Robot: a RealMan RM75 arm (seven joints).
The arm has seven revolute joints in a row. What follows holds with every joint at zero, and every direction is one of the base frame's.
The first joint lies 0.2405 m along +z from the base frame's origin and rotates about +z.
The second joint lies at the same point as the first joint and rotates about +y.
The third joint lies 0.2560 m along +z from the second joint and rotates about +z.
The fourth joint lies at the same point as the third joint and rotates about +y.
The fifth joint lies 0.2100 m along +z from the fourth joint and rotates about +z.
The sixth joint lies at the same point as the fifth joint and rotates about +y.
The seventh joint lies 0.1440 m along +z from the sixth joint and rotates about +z.
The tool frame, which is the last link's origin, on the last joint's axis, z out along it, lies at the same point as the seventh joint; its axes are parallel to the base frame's.
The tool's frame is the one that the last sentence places.
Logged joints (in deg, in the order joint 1, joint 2, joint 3, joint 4, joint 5, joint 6, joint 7), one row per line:
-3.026 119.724 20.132 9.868 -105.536 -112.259 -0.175
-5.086 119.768 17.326 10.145 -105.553 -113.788 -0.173
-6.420 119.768 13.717 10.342 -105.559 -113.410 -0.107
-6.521 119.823 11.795 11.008 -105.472 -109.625 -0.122
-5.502 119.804 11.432 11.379 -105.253 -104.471 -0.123
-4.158 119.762 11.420 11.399 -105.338 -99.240 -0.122
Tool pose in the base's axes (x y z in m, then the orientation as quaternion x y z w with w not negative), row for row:
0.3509 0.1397 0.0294 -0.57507 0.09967 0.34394 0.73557
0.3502 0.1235 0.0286 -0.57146 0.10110 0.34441 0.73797
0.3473 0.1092 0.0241 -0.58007 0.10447 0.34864 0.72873
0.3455 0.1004 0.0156 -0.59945 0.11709 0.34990 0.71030
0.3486 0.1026 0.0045 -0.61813 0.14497 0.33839 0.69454
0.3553 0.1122 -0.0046 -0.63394 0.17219 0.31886 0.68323
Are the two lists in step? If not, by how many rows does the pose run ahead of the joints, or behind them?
The pose runs 1 row behind the joints: the pose in row i belongs to the joints in row i - 1.
